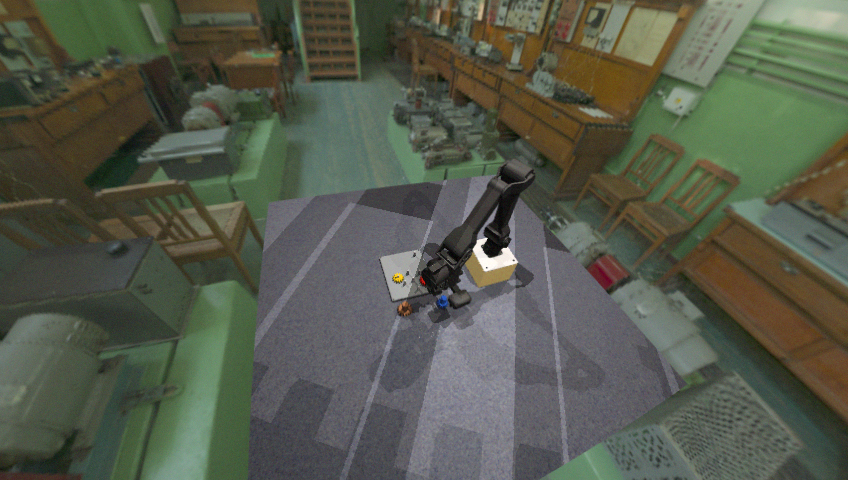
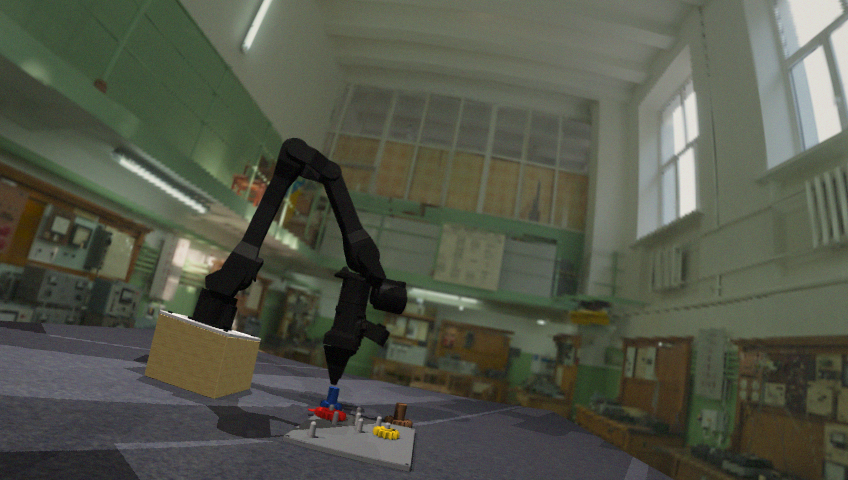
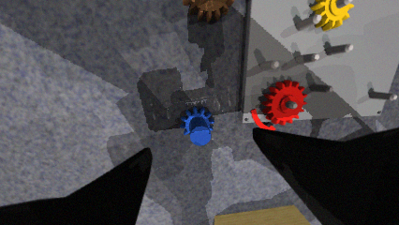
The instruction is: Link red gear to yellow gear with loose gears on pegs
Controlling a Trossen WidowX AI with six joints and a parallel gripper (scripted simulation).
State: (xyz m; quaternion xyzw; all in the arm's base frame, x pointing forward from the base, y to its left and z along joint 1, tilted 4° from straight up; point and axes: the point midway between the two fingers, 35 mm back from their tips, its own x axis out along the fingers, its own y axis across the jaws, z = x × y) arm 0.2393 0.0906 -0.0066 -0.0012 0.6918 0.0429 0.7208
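Now: the blue gear 40 mm below my gripper tip. From my gripper tip the other things lie so: yellow gear 150 mm to the right, 110 mm ahead, 40 mm below; brown gear 130 mm ahead, 40 mm below, 20 mm to the right; red gear 110 mm to the right, 40 mm below, 20 mm ahead.
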